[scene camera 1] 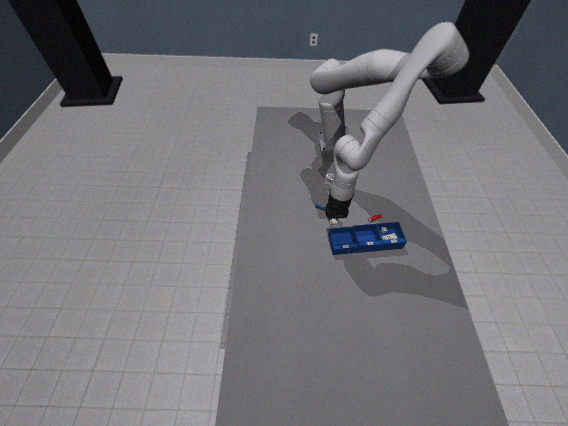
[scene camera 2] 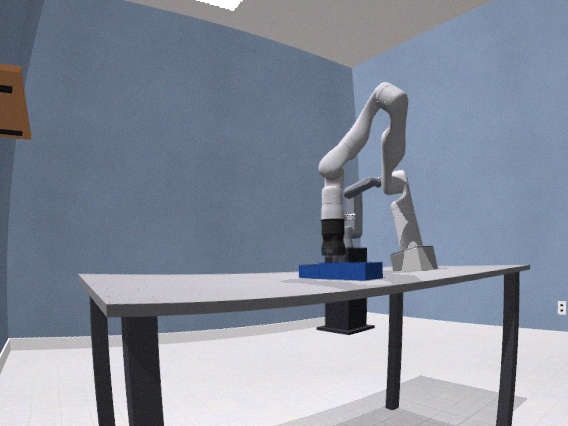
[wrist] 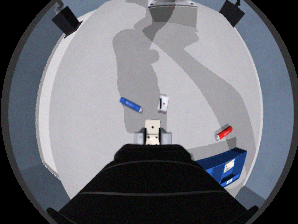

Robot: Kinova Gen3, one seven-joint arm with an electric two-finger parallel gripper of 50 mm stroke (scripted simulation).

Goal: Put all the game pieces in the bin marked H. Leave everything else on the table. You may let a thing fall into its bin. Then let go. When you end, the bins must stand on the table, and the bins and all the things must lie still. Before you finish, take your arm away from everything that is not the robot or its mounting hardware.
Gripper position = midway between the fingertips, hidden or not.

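I can see my gripper (scene camera 2: pixel 338 274), (wrist: pixel 152 133). There is also a blue three-compartment bin (scene camera 1: pixel 361 238), (scene camera 2: pixel 363 271), (wrist: pixel 215 165), so the bin is visible to me as well as my gripper.
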